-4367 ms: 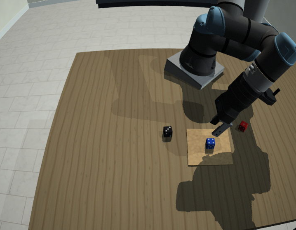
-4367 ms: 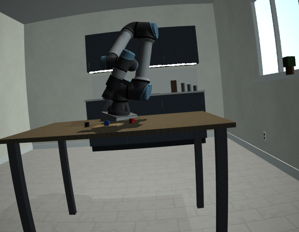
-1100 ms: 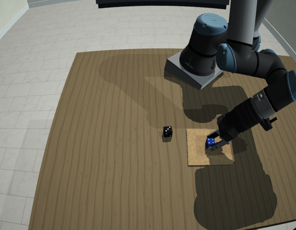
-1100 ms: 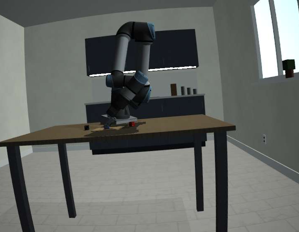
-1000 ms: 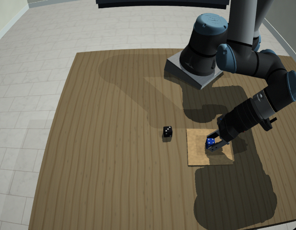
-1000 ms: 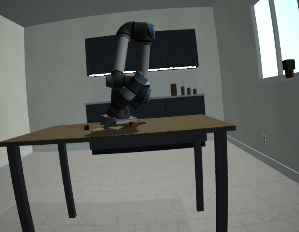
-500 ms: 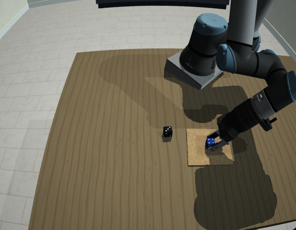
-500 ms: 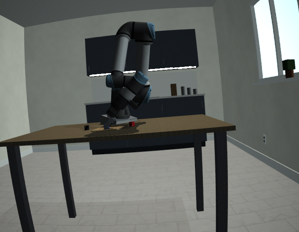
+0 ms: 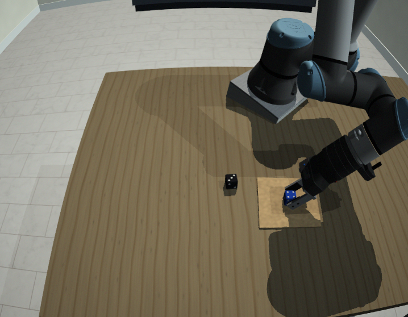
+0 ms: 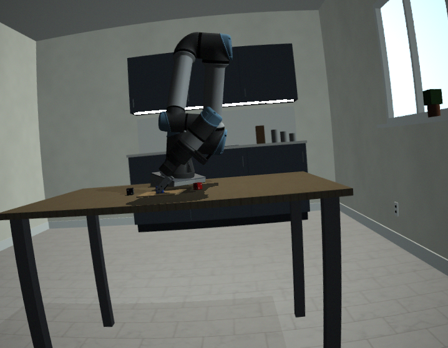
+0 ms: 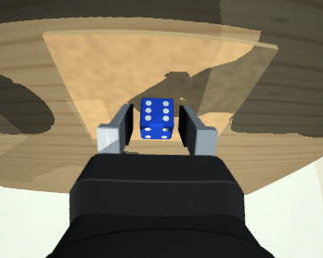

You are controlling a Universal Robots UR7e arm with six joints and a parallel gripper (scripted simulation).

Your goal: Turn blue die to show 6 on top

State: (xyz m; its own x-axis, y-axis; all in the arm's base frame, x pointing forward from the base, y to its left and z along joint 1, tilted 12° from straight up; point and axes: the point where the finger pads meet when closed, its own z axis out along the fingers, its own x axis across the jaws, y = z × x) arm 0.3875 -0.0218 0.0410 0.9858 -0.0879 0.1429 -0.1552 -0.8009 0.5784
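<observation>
Right now my hand is 1 cm to the left of the blue die and 1 cm above it. Round my hand: black die: 6 cm behind, 14 cm to the right, 1 cm below; then red die: 6 cm behind, 12 cm to the left, 1 cm below; then tan mat: 1 cm to the right, 2 cm below.
</observation>
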